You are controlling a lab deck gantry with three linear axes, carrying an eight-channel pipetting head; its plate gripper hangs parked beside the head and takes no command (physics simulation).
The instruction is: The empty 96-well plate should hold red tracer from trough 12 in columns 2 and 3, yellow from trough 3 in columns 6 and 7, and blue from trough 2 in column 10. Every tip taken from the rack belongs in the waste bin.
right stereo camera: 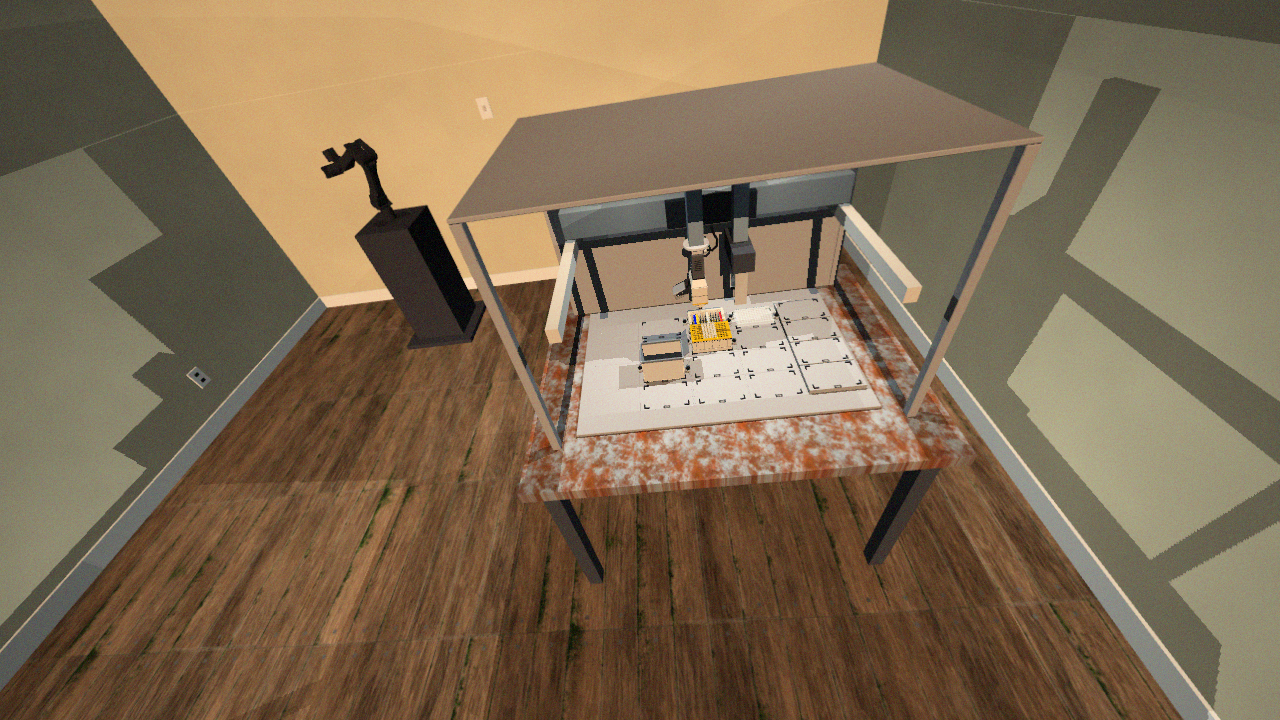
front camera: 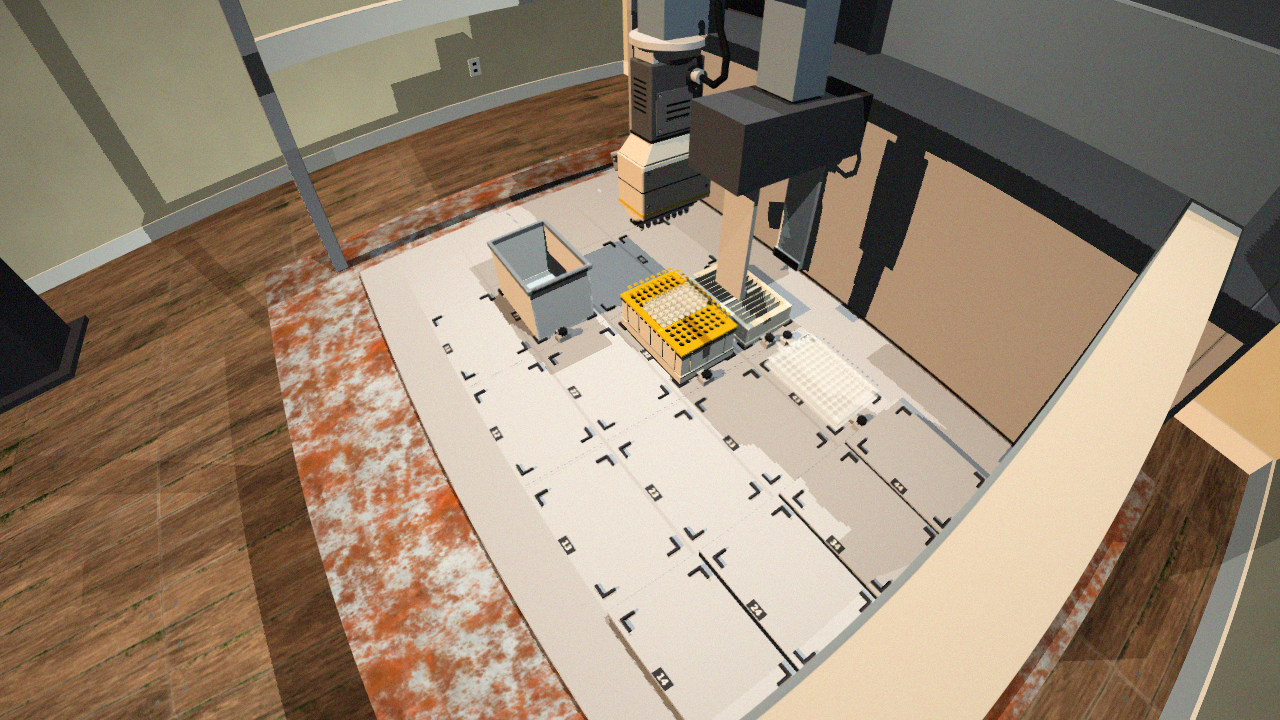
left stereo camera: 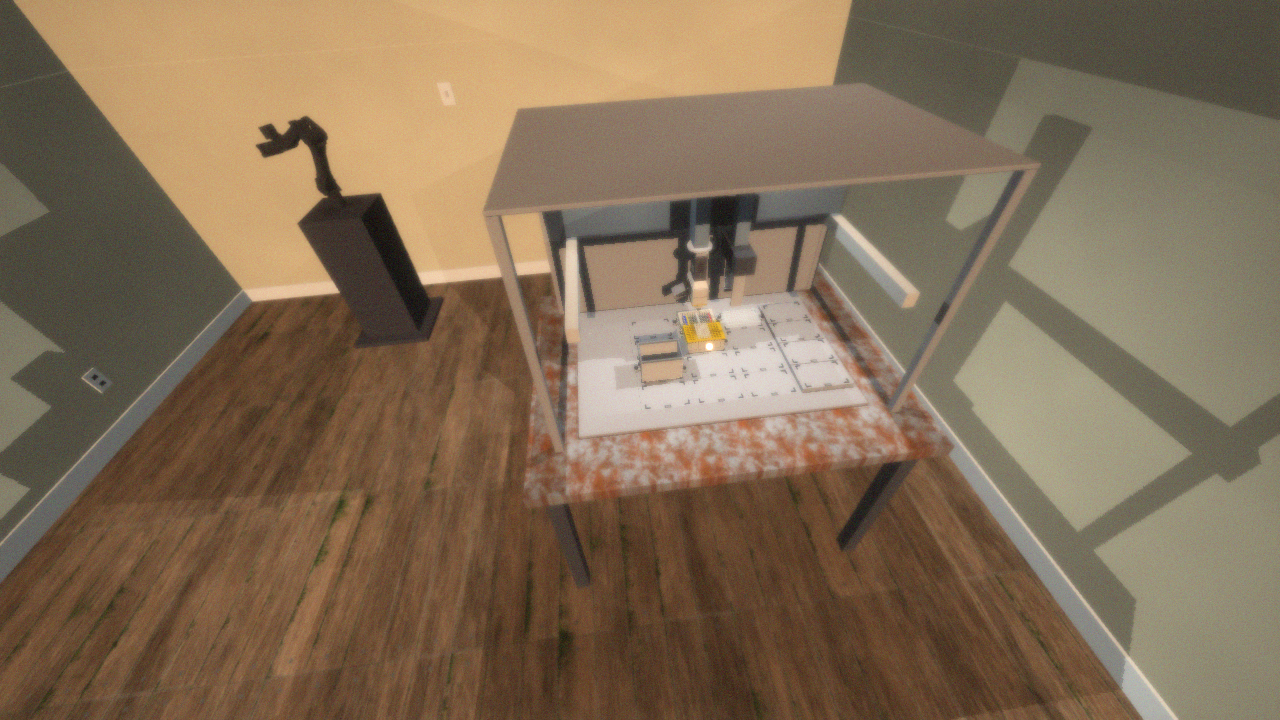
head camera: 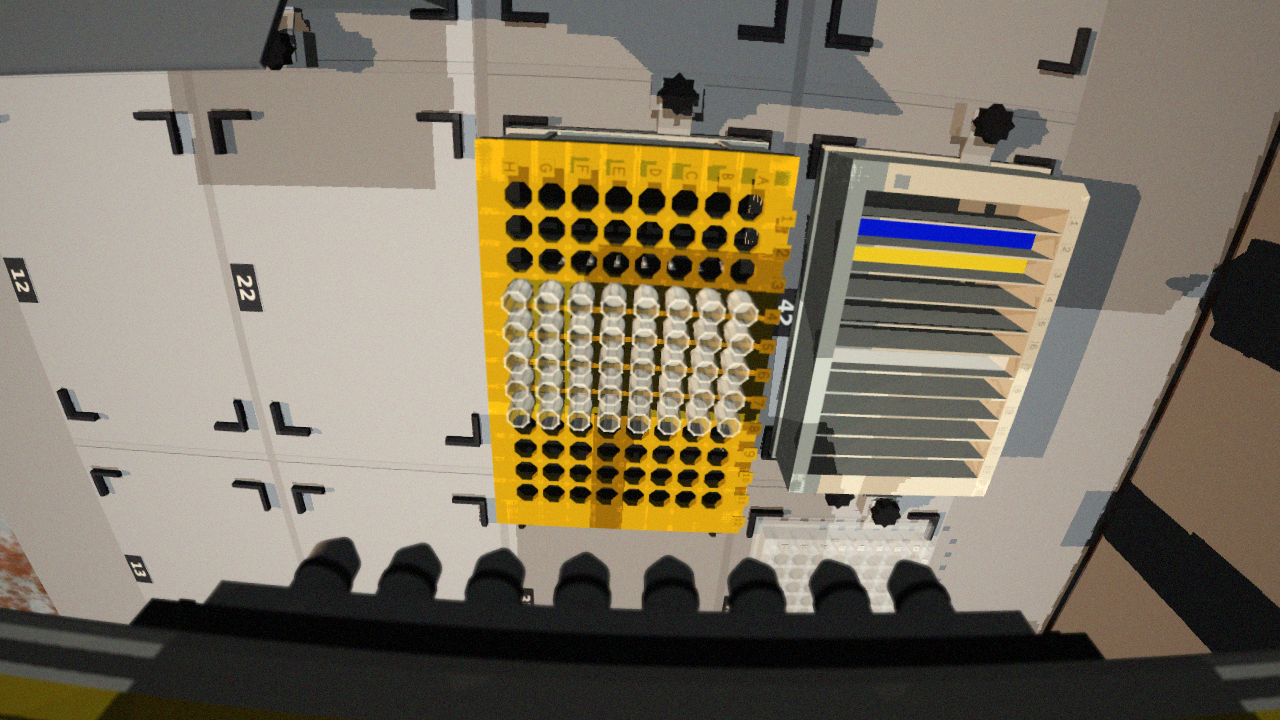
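The pipetting head (front camera: 662,192) (right stereo camera: 699,291) hangs above the deck, with bare black nozzles (head camera: 581,582). The parked plate gripper (front camera: 759,278) hangs beside it, its two paddles apart with nothing between. The yellow tip rack (front camera: 629,315) (head camera: 501,358) holds clear tips in columns 4 to 8; columns 1 to 3 and 9 to 12 are empty holes. The trough block (front camera: 768,322) (head camera: 971,483) shows blue in trough 2 and yellow in trough 3; red shows faintly in the right stereo view. The 96-well plate (front camera: 823,380) (head camera: 841,568) looks pale, without visible colour. The waste bin (front camera: 563,308) (right stereo camera: 664,365) is grey and beige.
Black positioning knobs (front camera: 706,375) (head camera: 677,94) stand by the labware. The bin is on the rack's far side from the plate. A pale side rail (front camera: 1056,474) crosses the front view at right. Corner brackets mark the deck (front camera: 626,537). A dark arm (right stereo camera: 371,170) stands on a pedestal outside the frame.
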